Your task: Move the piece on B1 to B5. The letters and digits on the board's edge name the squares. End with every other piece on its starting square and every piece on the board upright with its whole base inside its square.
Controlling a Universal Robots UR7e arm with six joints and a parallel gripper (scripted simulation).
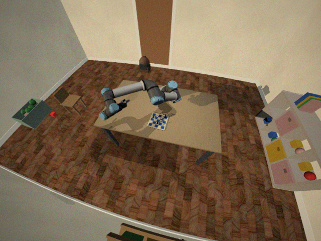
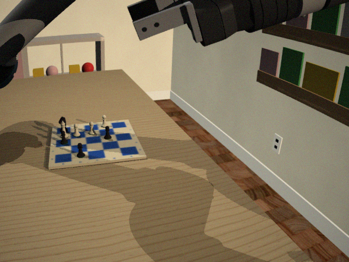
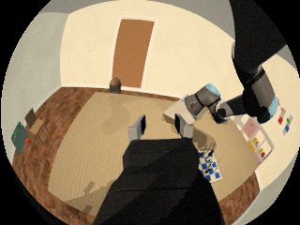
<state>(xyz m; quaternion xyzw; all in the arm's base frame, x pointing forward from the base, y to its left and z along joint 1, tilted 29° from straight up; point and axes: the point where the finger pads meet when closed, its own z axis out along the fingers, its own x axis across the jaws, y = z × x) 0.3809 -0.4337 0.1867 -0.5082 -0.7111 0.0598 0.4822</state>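
Now: the blue-and-white chessboard 5 cm behind my hand, 33 cm to the left of it and 31 cm below it. Also, from my hand: tall black piece: 13 cm behind, 40 cm to the left, 30 cm below.
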